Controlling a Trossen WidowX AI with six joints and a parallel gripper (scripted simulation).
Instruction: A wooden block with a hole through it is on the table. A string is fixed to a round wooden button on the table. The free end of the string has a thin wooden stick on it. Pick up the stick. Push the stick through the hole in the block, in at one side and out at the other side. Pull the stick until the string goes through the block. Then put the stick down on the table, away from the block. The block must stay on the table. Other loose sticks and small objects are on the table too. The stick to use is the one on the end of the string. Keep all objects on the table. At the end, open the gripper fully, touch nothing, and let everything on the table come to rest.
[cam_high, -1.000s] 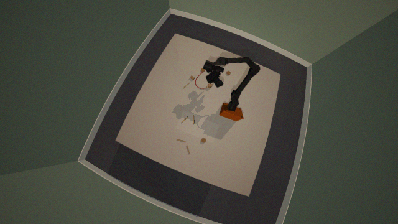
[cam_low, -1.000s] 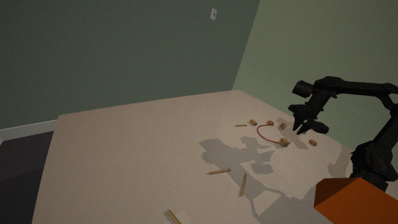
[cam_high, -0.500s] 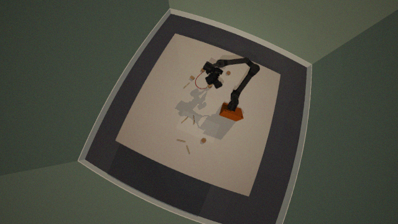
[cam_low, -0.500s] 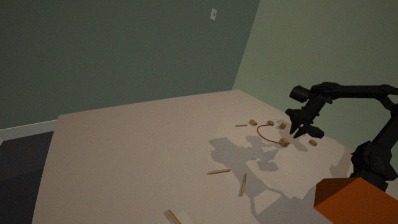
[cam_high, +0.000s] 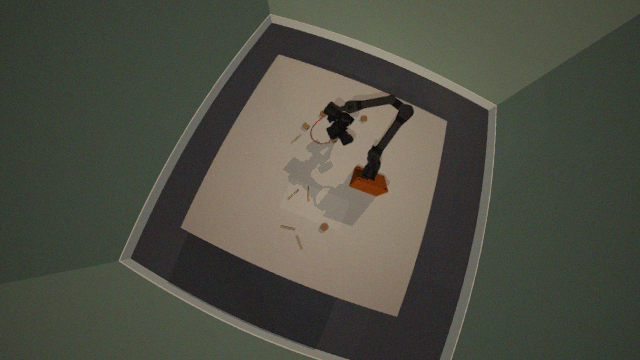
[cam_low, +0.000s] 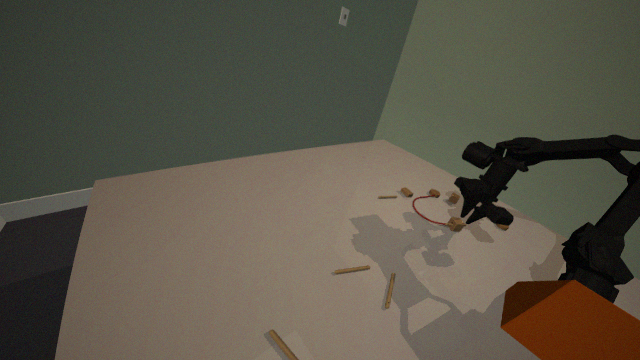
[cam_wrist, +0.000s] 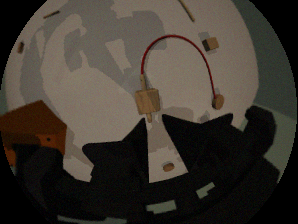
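Now: gripper tip 2 cm to the right of the small wooden block, 2 cm above it and 1 cm short of it. The rest, counted from my gripper tip: thin wooden stick 3 cm to the left, 2 cm below, 2 cm ahead; round button 14 cm ahead, 12 cm to the right, 3 cm below.
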